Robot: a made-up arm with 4 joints.
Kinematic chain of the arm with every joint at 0, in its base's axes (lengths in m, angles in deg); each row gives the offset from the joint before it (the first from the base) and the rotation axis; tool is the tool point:
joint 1: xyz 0 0 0.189 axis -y
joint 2: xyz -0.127 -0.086 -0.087 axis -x
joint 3: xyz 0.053 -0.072 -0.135 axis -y
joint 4: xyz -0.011 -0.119 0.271 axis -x
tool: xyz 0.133 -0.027 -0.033
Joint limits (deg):
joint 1: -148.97..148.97
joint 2: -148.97..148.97
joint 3: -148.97..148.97
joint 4: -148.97..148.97
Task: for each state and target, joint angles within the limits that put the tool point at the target. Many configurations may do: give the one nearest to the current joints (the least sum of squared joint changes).
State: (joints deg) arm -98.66 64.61 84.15 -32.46
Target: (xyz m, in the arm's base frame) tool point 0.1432 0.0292 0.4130
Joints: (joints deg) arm -102.93 107.56 70.56 -22.99
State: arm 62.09 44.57 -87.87 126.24
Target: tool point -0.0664 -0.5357 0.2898
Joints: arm 56.87 88.76 -137.06 118.13
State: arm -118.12 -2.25 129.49 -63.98
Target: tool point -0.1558 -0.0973 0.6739
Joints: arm -125.59 -27.60 148.97 -87.65
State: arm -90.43 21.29 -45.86 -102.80
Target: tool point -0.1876 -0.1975 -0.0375
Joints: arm -82.94 -22.53 -52.03 -106.61
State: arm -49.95 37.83 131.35 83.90
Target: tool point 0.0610 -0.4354 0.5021
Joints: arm -90.88 74.22 148.97 39.58
